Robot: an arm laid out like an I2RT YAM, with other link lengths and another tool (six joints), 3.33 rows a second.
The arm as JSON. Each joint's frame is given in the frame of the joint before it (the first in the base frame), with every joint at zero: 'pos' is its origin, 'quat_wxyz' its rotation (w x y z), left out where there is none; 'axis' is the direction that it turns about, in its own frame. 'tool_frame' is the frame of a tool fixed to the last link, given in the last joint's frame.
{
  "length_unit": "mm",
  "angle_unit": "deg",
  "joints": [
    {
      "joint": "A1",
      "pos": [
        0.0,
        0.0,
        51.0
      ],
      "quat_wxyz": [
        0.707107,
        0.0,
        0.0,
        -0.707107
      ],
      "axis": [
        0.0,
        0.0,
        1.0
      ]
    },
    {
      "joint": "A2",
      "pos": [
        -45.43,
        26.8,
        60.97
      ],
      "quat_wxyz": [
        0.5,
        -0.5,
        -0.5,
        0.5
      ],
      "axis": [
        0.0,
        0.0,
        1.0
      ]
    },
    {
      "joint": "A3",
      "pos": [
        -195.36,
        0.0,
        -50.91
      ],
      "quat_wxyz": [
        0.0,
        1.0,
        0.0,
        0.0
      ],
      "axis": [
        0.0,
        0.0,
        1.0
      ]
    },
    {
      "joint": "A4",
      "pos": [
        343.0,
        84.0,
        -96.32
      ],
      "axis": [
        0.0,
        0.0,
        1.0
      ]
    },
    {
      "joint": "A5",
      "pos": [
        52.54,
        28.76,
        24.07
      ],
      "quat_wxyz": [
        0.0,
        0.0,
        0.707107,
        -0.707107
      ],
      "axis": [
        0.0,
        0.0,
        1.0
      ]
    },
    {
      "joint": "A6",
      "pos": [
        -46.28,
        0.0,
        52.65
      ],
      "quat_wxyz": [
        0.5,
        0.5,
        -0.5,
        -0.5
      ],
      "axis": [
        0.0,
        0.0,
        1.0
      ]
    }
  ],
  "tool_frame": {
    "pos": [
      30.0,
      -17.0,
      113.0
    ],
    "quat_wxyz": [
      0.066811,
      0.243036,
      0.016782,
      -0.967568
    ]
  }
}
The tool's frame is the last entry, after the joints.
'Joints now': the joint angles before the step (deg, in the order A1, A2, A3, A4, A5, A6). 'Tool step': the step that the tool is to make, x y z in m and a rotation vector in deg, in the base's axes. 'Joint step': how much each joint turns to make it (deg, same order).
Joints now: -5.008, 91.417, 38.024, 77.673, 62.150, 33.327
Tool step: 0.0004, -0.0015, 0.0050, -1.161, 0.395, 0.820
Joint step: -0.387, -0.931, -0.692, 0.535, -1.595, -1.209
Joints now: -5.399, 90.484, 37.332, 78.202, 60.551, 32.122
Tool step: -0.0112, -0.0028, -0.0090, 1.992, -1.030, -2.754
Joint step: -0.208, -0.211, -0.877, -0.066, 3.183, 1.772
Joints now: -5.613, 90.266, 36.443, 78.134, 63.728, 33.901
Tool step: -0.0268, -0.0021, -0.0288, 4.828, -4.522, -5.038
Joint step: -0.229, -0.095, -2.963, -0.129, 6.483, 7.614
